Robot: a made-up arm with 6 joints.
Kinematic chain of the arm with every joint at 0, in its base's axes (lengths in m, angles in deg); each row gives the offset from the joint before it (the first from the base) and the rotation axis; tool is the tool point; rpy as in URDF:
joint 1: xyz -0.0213 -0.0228 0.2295 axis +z
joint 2: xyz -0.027 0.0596 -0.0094 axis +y
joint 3: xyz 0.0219 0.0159 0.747 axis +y
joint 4: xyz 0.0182 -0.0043 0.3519 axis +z
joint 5: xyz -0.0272 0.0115 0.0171 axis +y
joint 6: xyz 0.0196 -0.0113 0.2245 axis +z
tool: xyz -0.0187 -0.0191 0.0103 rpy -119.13 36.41 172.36
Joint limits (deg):
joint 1: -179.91..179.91
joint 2: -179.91..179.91
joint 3: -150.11..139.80
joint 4: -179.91..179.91
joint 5: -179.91..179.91
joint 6: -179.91..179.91
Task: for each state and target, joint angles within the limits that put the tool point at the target. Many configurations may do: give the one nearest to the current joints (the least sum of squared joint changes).
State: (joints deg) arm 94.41 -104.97 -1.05 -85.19 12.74 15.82
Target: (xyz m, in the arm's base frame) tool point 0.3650 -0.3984 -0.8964
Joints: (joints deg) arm 130.91 -140.53 -36.80 -91.00 36.07 18.91
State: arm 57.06 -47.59 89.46 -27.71 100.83 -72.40
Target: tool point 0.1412 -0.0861 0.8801
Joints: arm 14.73 -18.51 96.77 -59.61 92.16 -68.54
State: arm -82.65 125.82 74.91 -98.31 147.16 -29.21
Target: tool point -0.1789 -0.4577 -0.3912
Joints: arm -103.85 126.01 85.34 -91.30 142.62 -30.80
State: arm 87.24 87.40 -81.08 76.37 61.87 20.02
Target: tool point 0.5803 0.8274 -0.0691
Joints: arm 41.48 125.47 -68.84 68.69 64.81 20.67
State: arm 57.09 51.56 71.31 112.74 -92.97 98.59
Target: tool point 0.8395 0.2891 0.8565
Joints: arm 30.52 35.95 40.51 98.10 -75.61 101.12
